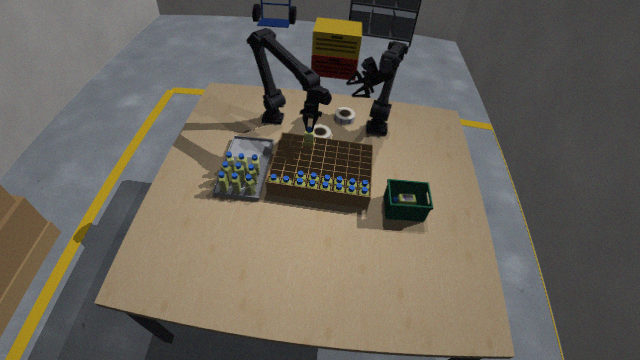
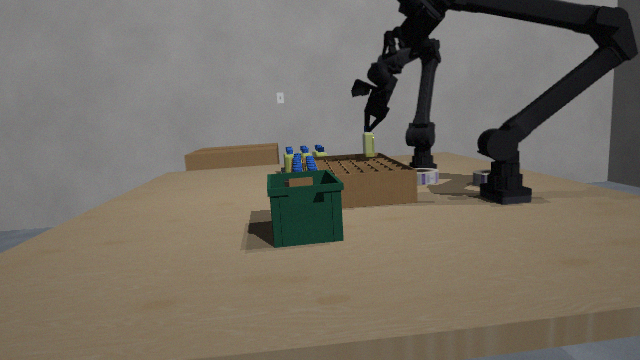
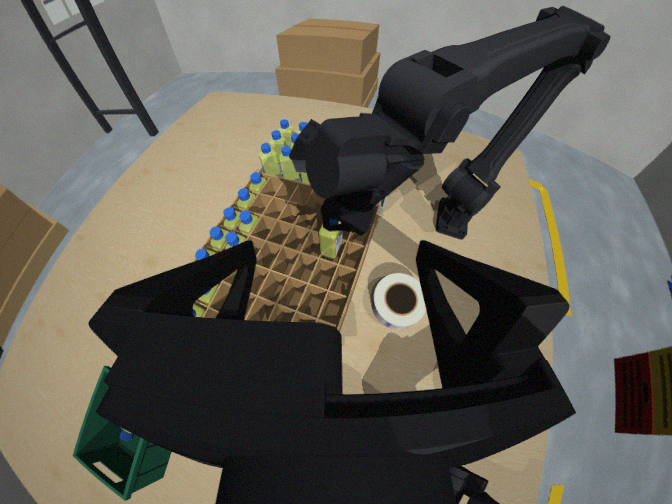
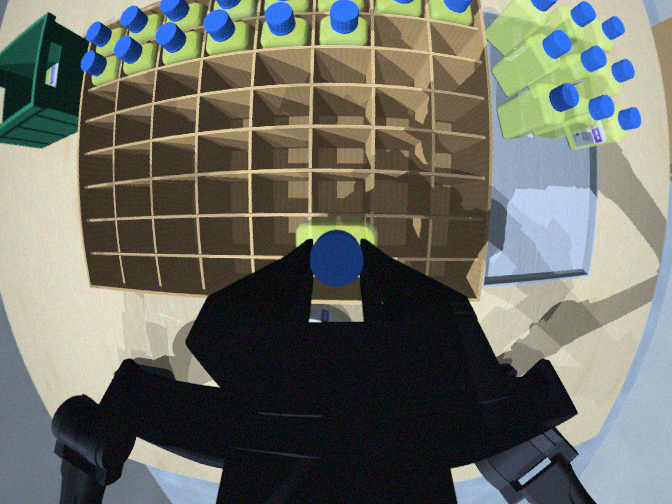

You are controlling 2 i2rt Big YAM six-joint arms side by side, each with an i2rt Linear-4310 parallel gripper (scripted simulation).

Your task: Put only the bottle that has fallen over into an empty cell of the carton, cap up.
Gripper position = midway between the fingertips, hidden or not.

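Note:
There is a brown carton here, and I can see the carton (image 1: 321, 162), (image 2: 386, 181), (image 3: 300, 224), (image 4: 349, 134) from one image to another. As for my own grippers, I see my right gripper (image 3: 329, 222), (image 4: 336, 248), and I also see my left gripper (image 2: 396, 57), (image 3: 336, 249).

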